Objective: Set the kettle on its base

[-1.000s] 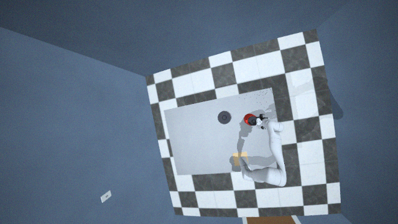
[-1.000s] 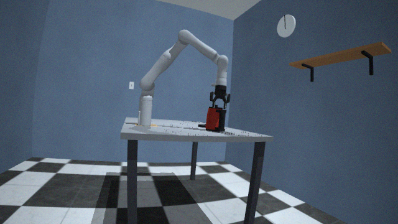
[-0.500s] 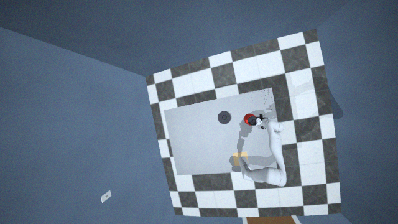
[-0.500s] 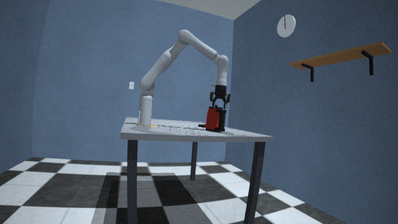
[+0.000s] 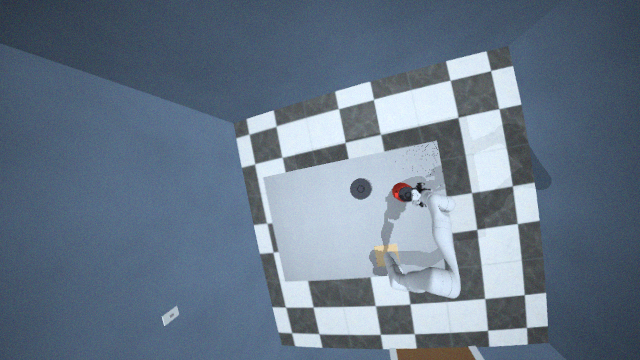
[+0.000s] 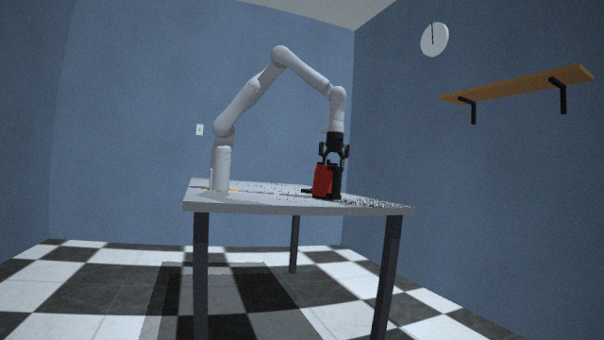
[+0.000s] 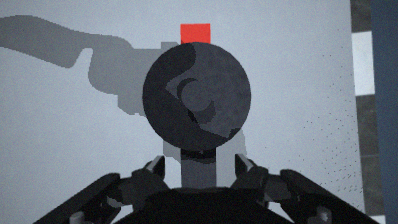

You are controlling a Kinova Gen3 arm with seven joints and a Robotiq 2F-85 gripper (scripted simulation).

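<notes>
The red kettle is 70 mm below my hand and 30 mm to the left of it. From my hand the other things lie so: round black base: 340 mm to the left, 140 mm below, 60 mm ahead.
</notes>
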